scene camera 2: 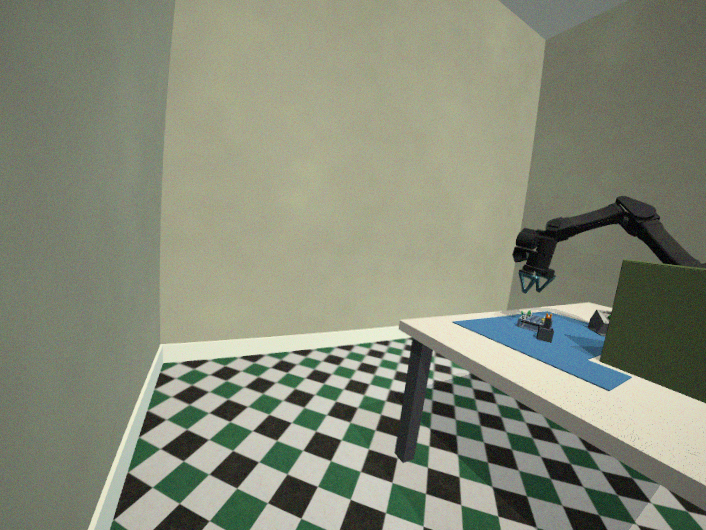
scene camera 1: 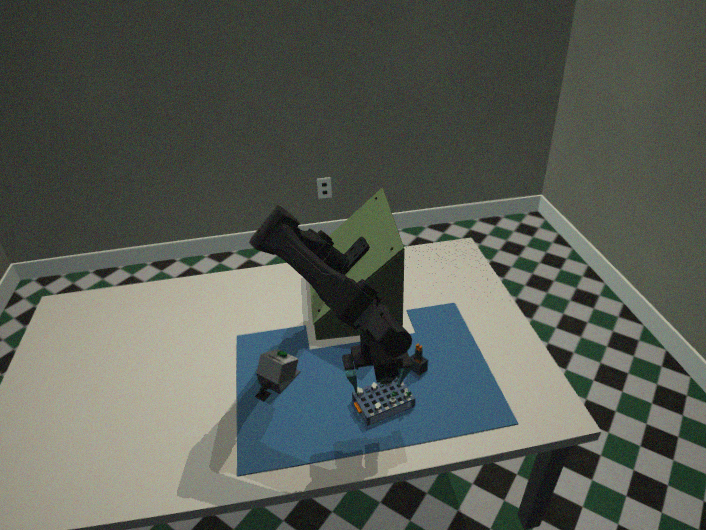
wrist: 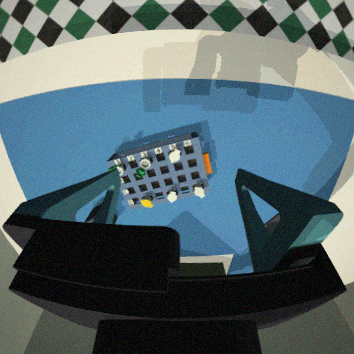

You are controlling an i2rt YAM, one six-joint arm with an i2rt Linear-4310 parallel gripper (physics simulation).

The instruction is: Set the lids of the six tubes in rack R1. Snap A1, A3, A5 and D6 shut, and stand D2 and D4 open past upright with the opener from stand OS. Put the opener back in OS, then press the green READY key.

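Frame: origin at the arm's base, x back, y up, z left, level; millimetres.
Seen in the pictures: gripper, fingertip midpoint: (scene camera 2: 531,292) (scene camera 1: 377,388) (wrist: 177,174); arm's base, link origin: (scene camera 2: 691,319) (scene camera 1: 343,267).
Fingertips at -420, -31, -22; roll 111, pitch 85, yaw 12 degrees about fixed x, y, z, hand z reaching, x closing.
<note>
Offsets run from my fingertips to a thing's top centre, as dx, dy, dz. "spot": to the spot under its first point. Level surfaces: height alone.
The blue-grey tube rack R1 {+46, -59, +23} (scene camera 1: 393,414) (scene camera 2: 530,324) (wrist: 181,173) stands on the mat. In the wrist view its near edge has a yellow lid {+80, -75, +51} (wrist: 146,203) and two white lids (wrist: 172,196) (wrist: 199,192); another white lid {+13, -75, +4} (wrist: 174,156) and a green piece {spot: +27, -64, +46} (wrist: 140,173) sit farther up. Lid angles are too small to tell. My gripper (scene camera 1: 378,386) (scene camera 2: 533,290) (wrist: 177,174) is wide open and empty above the rack, its left finger hiding the rack's left edge. The orange-topped opener {+128, -32, +146} (scene camera 1: 419,349) (scene camera 2: 548,317) stands in dark stand OS {+128, -77, +146} (scene camera 1: 420,365) (scene camera 2: 545,333). The green key {+200, -33, -206} (scene camera 1: 282,354) tops a grey box {spot: +166, -49, -211} (scene camera 1: 276,369).
A large green slanted panel (scene camera 1: 364,228) (scene camera 2: 655,325) stands behind the blue mat {dy -117} (scene camera 1: 296,433) (scene camera 2: 607,379) (wrist: 280,150), on the white table {dy -120} (scene camera 1: 142,370) (scene camera 2: 655,422). A small dark piece {spot: +151, -111, -256} (scene camera 1: 262,394) lies in front of the grey box.
</note>
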